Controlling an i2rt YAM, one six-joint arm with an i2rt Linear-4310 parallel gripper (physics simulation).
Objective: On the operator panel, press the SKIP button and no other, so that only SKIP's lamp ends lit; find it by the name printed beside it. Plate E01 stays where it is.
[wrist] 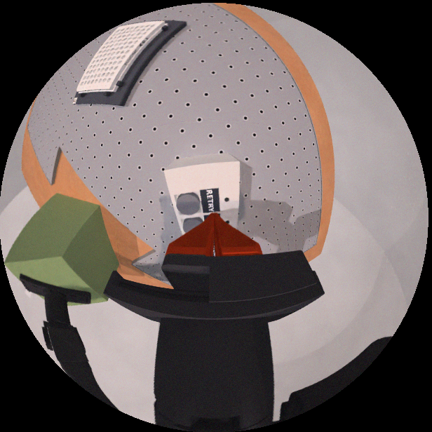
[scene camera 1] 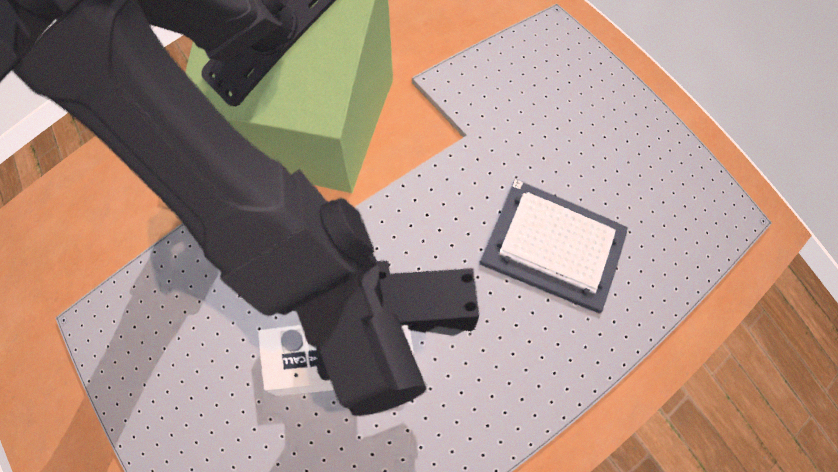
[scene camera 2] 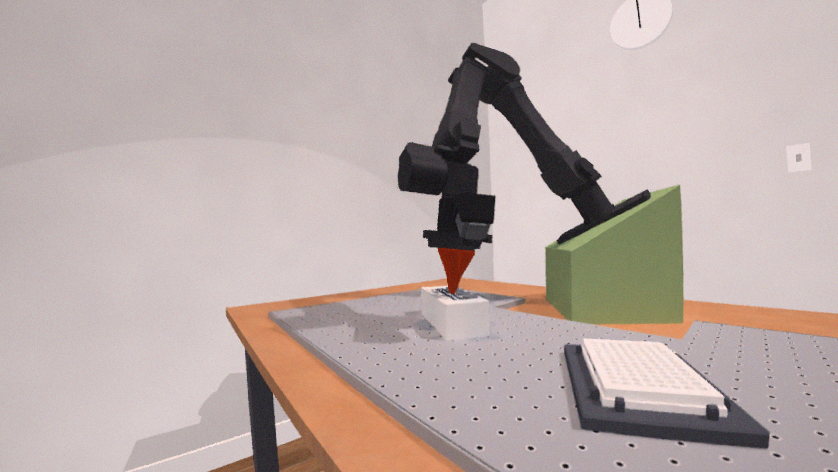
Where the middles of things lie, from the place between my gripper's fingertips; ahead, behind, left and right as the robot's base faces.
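Scene:
So you can picture it, my hand is 3 cm above the white operator panel (scene camera 1: 284,373), and it's 2 cm past the panel and 2 cm to the left of it. There's a white plate (scene camera 2: 649,376) too, and that one's 4 cm below my hand, 7 cm ahead of it and 26 cm to the left of it.

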